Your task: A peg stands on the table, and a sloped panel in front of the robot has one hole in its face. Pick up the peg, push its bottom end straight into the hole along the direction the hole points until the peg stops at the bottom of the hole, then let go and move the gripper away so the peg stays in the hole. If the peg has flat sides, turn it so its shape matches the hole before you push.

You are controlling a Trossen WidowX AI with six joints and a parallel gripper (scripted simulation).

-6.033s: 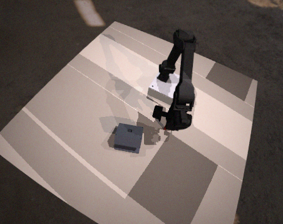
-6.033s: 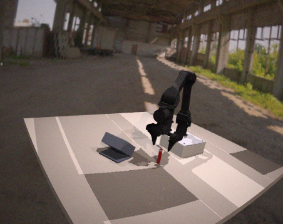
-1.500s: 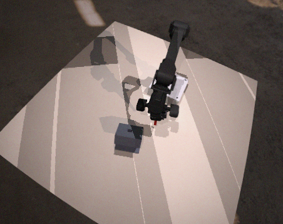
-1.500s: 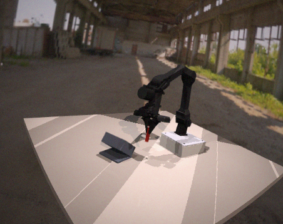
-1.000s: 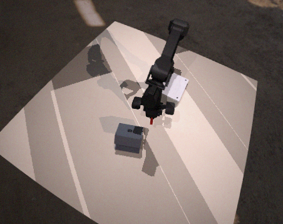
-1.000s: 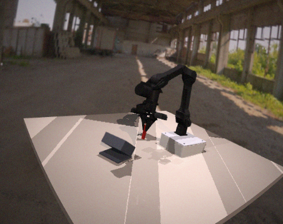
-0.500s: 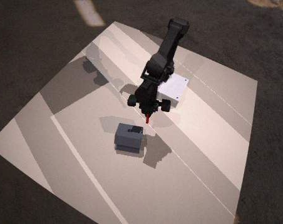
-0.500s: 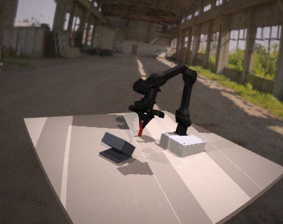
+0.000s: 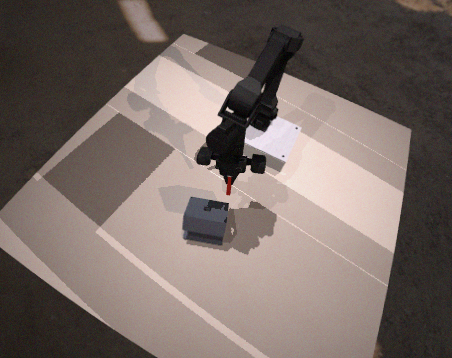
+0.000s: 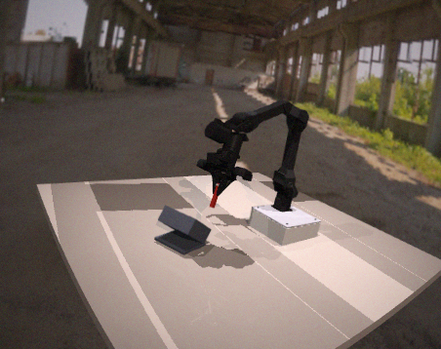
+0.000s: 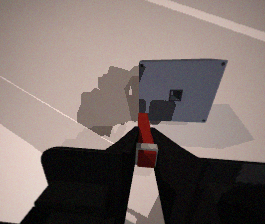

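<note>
My gripper tip is 9 cm short of the sloped grey panel, 2 cm to the left of it and 11 cm above it. Round my gripper tip: red peg (1 cm behind, 1 cm above).
</note>
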